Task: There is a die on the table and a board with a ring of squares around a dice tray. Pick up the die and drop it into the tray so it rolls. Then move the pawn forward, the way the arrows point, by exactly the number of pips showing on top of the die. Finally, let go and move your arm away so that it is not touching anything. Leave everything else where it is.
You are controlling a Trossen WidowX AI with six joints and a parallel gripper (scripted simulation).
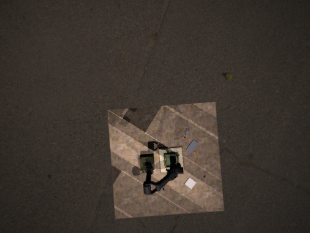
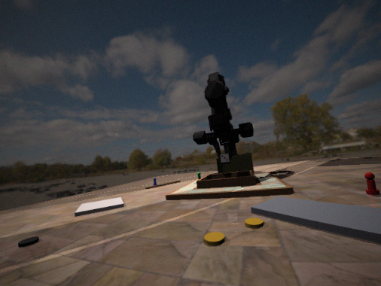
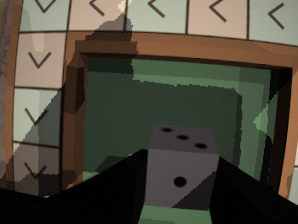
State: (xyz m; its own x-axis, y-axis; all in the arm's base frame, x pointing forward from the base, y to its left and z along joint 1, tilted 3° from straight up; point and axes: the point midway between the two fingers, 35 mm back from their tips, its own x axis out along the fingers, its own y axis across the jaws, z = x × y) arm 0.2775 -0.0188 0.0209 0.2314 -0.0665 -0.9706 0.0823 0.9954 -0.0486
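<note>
My gripper tip is 110 mm to the left of the green pawn, 90 mm past it and 50 mm above it. The rest, counted from my gripper tip: red pawn: 240 mm to the left, 190 mm ahead, 70 mm below; then white die: right at my gripper tip; then large grey slab: 260 mm ahead, 120 mm to the left, 80 mm below.
</note>
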